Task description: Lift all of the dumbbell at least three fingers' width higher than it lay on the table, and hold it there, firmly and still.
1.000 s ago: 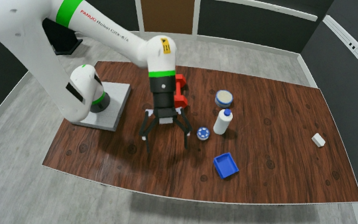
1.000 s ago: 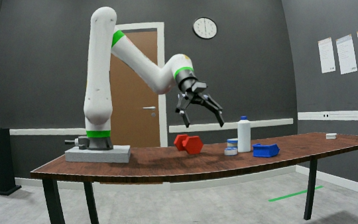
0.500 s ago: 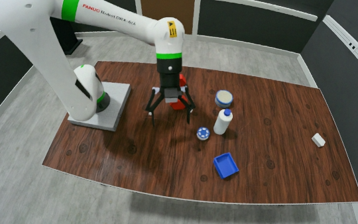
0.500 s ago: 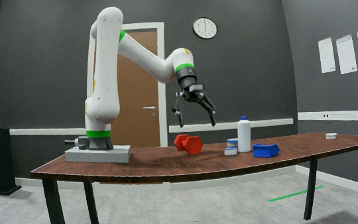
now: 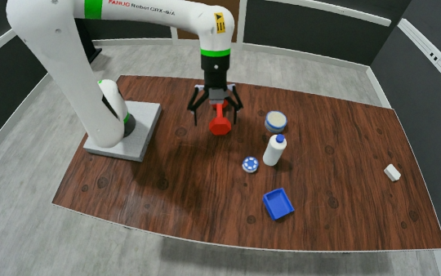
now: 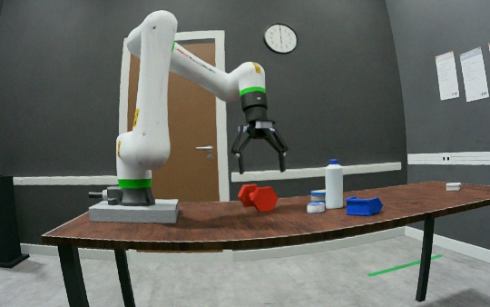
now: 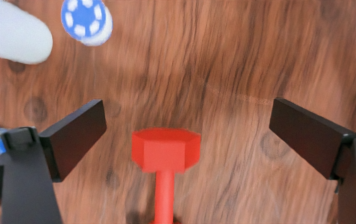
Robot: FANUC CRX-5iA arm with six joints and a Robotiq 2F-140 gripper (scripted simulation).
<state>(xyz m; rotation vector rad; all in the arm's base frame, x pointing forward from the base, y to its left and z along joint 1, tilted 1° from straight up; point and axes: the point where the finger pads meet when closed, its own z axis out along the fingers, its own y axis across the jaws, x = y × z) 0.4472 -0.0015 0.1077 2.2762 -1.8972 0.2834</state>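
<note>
Now: hand 13 cm to the right of the red dumbbell and 11 cm above it. The rest, counted from my hand: blue tray (26 cm ahead, 27 cm to the right, 12 cm below); then blue-and-white bowl (27 cm ahead, 13 cm to the left, 12 cm below); then small blue-and-white disc (16 cm ahead, 10 cm to the right, 13 cm below).
</note>
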